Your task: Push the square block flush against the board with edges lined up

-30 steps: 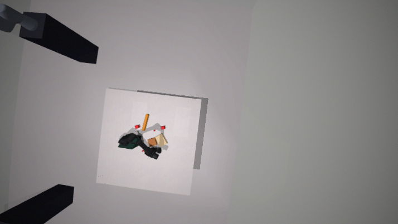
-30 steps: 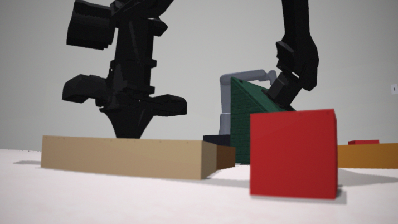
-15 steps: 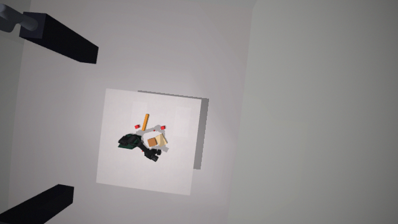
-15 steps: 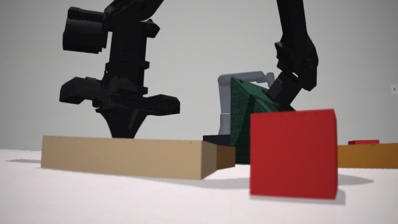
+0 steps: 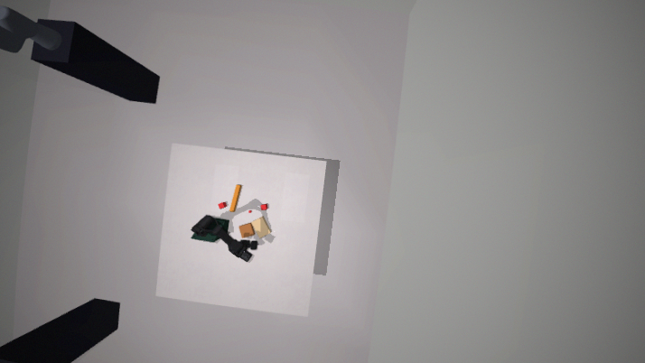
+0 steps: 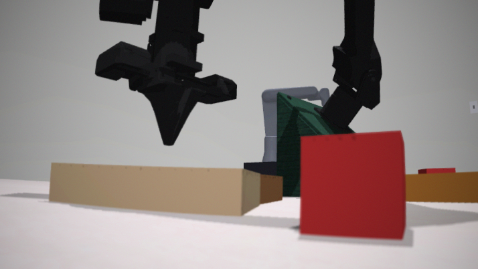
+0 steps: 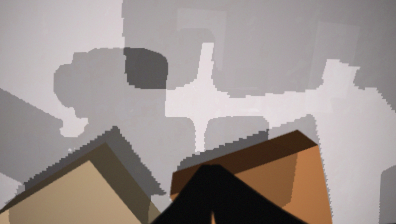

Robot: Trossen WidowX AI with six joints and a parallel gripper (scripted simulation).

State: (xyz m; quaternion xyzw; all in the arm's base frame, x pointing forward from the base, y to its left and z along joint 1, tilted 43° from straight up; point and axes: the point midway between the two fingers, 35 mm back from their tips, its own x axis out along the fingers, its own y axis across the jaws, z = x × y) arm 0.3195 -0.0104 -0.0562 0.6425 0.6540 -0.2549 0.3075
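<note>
The brown square block is 60 mm to the left of my gripper tip, 50 mm below it and 50 mm behind it. Round my gripper tip: tan board 100 mm to the left, 70 mm ahead, 50 mm below; long orange bar 310 mm to the left, 170 mm behind, 50 mm below.
</note>
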